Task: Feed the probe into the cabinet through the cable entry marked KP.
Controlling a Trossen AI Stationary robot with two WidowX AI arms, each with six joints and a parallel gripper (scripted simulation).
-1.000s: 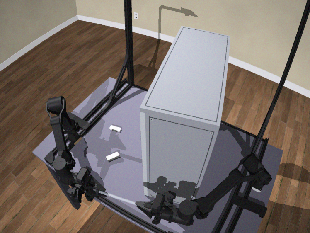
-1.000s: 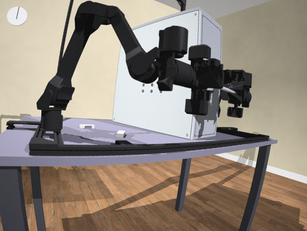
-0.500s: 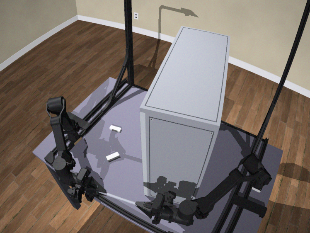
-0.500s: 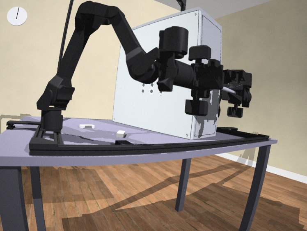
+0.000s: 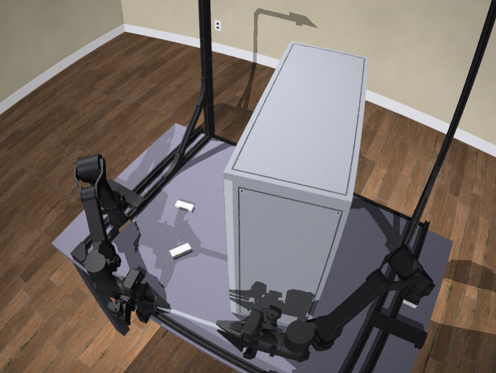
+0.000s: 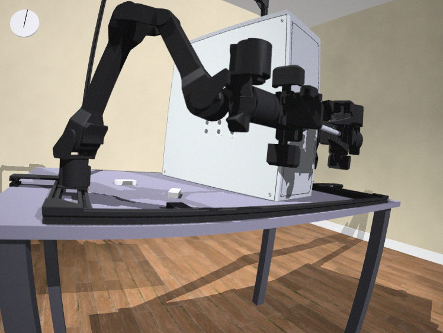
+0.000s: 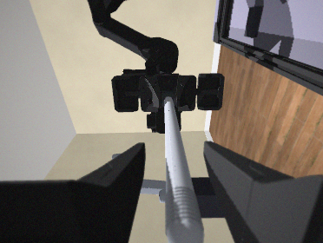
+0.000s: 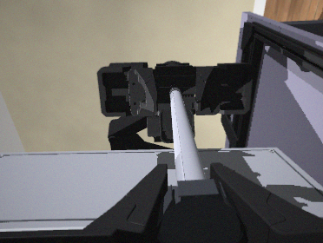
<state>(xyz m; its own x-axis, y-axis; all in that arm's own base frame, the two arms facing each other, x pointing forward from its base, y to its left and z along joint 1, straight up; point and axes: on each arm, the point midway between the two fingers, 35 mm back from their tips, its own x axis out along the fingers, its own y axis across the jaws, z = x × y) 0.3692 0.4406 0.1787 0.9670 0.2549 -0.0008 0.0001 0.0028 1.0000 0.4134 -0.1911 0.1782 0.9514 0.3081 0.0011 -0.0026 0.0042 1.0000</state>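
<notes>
The probe lies 100 mm to the left of my right hand. Round my right hand: black block (130 mm behind, 170 mm to the right, 190 mm below).
Right now my left hand is 8 cm to the left of the probe. Round my left hand: black block: 14 cm behind, 36 cm to the right, 19 cm below.
</notes>
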